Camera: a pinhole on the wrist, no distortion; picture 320 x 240 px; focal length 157.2 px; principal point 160.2 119.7 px. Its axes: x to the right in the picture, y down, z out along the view. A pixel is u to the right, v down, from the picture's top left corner.
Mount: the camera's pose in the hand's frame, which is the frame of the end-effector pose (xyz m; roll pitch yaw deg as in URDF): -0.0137 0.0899 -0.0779 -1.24 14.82 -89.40
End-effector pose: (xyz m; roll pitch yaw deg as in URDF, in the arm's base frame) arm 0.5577 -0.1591 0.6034 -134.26 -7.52 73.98
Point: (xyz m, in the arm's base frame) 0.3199 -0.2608 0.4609
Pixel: 189 35
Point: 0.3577 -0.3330 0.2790
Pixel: 108 8
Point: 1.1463 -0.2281 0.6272
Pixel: behind the camera
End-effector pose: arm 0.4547 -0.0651 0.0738 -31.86 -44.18 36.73
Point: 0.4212 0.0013 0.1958
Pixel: 177 202
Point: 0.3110 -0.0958 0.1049
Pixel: 189 73
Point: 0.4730 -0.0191 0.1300
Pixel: 222 226
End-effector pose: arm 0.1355 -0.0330 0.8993 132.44 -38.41 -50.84
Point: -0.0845 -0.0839 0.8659
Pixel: 50 41
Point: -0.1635 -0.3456 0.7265
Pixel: 92 99
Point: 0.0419 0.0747 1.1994
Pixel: behind the camera
